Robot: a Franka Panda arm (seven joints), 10 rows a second.
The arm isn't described. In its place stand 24 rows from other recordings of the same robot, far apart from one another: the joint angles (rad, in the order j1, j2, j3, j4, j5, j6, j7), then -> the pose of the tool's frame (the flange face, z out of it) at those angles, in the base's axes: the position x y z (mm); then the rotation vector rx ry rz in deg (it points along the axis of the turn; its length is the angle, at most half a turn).
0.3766 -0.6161 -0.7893 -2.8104 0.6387 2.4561 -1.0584 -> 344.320 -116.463 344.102 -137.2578 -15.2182 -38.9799
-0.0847 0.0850 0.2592 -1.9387 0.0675 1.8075 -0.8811 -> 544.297 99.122 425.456 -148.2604 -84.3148 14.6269
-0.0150 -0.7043 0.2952 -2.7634 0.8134 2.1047 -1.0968 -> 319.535 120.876 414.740 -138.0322 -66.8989 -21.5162
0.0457 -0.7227 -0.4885 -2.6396 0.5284 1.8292 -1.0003 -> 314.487 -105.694 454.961 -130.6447 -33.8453 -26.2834
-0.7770 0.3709 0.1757 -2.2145 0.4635 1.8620 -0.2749 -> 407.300 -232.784 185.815 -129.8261 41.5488 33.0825
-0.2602 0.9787 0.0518 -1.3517 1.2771 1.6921 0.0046 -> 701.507 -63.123 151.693 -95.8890 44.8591 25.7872
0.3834 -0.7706 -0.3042 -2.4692 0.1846 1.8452 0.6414 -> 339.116 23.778 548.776 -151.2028 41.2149 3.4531
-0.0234 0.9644 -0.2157 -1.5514 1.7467 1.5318 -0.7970 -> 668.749 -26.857 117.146 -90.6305 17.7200 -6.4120
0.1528 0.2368 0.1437 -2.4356 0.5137 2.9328 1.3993 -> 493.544 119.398 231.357 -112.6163 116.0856 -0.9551
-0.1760 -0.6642 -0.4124 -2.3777 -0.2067 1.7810 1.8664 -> 286.412 -239.086 534.554 -69.2206 162.7085 0.5288
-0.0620 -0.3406 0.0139 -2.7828 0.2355 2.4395 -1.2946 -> 369.858 -17.757 310.450 -149.1616 -87.9352 -7.7797
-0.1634 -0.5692 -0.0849 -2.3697 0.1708 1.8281 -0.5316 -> 373.942 -84.737 532.954 -167.7147 -21.4618 -8.6746
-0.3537 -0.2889 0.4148 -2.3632 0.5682 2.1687 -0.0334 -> 466.515 54.757 439.495 -157.9294 17.5833 -6.7171
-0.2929 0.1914 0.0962 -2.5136 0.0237 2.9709 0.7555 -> 481.728 -96.697 234.728 -152.7353 81.3901 -21.7035
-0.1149 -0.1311 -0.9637 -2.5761 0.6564 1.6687 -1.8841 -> 225.044 -276.878 277.558 -119.9881 -29.8816 -41.6364
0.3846 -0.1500 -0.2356 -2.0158 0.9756 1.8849 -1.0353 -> 511.978 132.999 550.994 -115.8054 -53.5484 -28.9770
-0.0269 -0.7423 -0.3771 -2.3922 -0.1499 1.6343 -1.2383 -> 293.920 -167.713 543.749 -154.6727 -79.2698 -3.1372
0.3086 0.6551 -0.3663 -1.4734 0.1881 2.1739 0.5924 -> 721.184 14.042 320.171 168.0538 -58.5515 9.1325
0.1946 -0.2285 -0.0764 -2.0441 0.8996 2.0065 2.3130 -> 504.858 103.881 580.488 -43.9657 136.1535 57.3094
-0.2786 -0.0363 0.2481 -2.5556 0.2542 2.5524 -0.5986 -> 452.593 -17.772 283.102 -170.3066 -30.8769 -6.3289
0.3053 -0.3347 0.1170 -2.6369 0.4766 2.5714 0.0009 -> 393.050 167.432 381.735 -160.8022 -4.1452 -16.7344
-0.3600 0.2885 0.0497 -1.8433 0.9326 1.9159 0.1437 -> 603.785 -135.808 379.936 -117.6135 56.2310 8.9946
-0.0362 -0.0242 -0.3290 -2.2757 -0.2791 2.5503 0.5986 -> 506.037 -190.002 395.919 157.6164 -62.5840 26.9684
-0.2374 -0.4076 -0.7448 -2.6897 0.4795 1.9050 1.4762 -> 233.266 -253.279 317.444 -36.2328 137.8371 50.3344
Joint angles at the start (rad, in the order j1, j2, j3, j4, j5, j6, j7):
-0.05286 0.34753 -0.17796 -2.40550 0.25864 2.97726 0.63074
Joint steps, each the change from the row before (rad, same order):
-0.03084 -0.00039 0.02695 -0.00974 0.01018 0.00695 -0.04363
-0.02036 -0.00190 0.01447 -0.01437 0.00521 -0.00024 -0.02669
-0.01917 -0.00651 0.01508 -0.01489 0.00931 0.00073 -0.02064
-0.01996 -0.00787 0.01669 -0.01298 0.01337 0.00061 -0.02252
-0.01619 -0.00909 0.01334 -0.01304 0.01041 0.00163 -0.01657
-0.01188 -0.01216 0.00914 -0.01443 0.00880 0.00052 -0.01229
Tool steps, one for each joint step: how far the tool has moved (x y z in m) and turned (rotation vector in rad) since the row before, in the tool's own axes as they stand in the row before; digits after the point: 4 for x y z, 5 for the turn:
-0.0010 0.0051 0.0023 0.00202 -0.00800 -0.02573
-0.0022 0.0073 0.0027 -0.00693 -0.01199 -0.01321
-0.0022 0.0060 0.0007 -0.00188 -0.00959 -0.00473
-0.0016 0.0050 -0.0003 0.00159 -0.00821 -0.00339
-0.0016 0.0044 -0.0011 0.00203 -0.00537 -0.00130
-0.0017 0.0042 -0.0021 0.00180 -0.00407 0.00073

